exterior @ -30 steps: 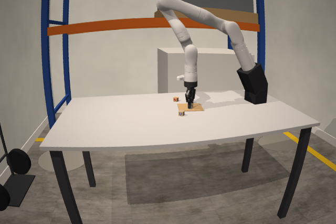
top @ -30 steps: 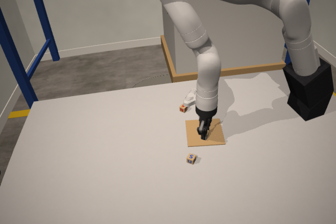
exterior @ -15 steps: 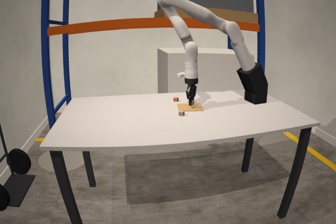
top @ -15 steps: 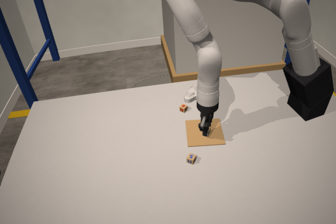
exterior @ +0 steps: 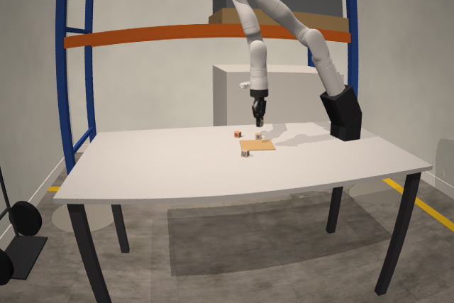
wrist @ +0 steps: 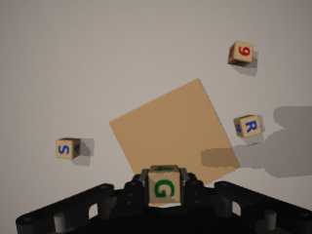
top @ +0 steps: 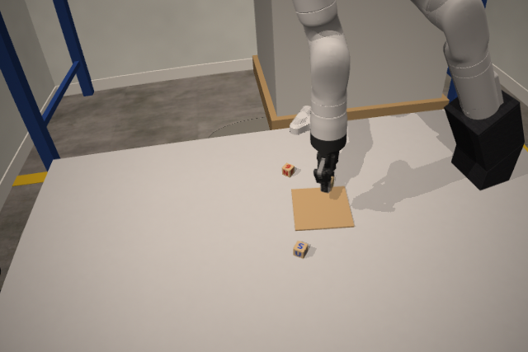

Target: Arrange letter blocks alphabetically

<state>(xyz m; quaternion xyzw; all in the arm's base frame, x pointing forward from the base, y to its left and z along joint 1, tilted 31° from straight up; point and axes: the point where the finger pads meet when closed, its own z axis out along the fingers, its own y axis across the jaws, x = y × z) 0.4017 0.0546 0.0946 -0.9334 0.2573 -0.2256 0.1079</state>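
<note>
The tan mat is 110 mm below my hand, 20 mm to the right of it and 10 mm ahead of it. Round my hand: block 110 mm to the left, 100 mm below, 80 mm ahead.
</note>
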